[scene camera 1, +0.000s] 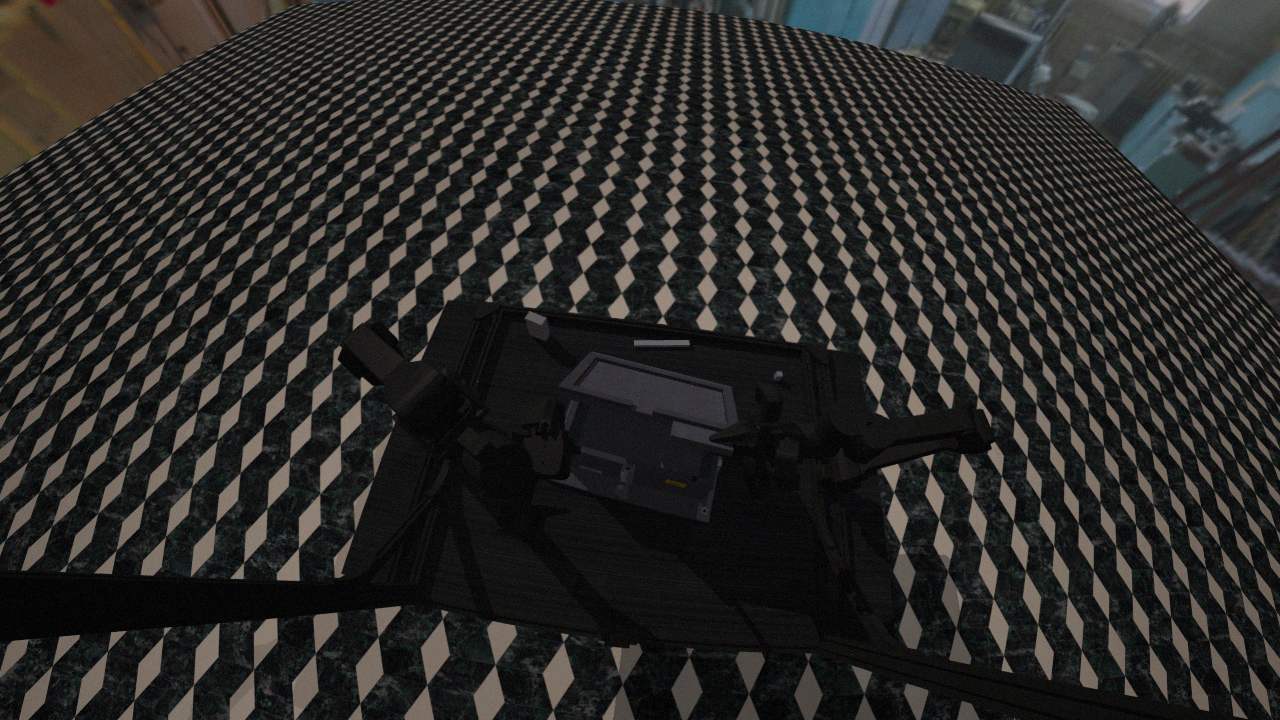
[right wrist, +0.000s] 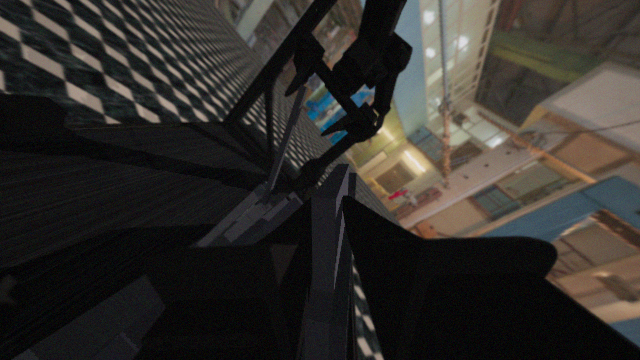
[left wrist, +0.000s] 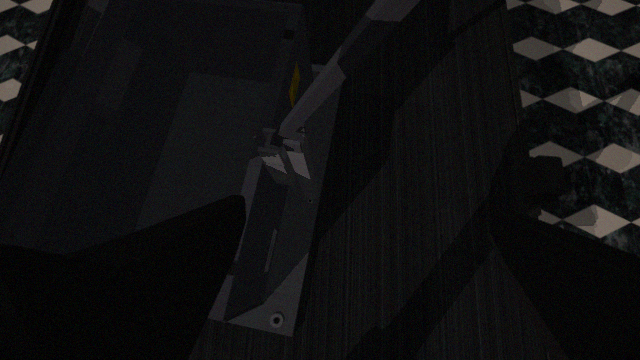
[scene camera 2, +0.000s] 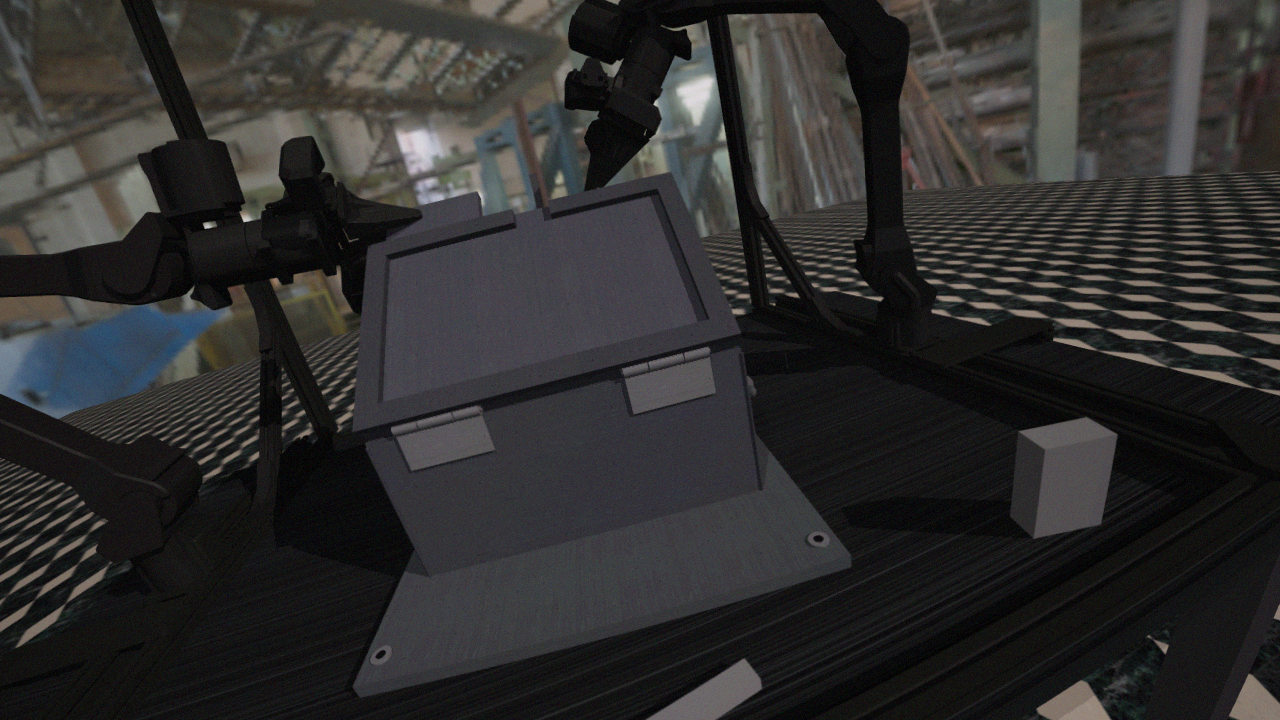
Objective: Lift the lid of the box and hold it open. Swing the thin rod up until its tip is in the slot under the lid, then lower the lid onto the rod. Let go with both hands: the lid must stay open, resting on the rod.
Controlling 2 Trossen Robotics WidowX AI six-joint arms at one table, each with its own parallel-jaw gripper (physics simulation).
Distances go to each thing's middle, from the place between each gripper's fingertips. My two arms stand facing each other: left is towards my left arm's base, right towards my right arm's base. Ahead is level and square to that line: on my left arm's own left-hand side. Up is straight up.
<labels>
Now: left hand 180 mm short of the lid (scene camera 1: 695, 409), 110 mm to the left of it and 60 mm above it. Round my left hand: grey box (scene camera 2: 544, 524) (190 mm ahead, 110 mm to the right, 130 mm below).
Right now the lid is 10 cm ahead of my right hand, 9 cm to the left of it and 7 cm below it. From my right hand the other things lie so: grey box (11 cm ahead, 9 cm to the left, 14 cm below).
</labels>
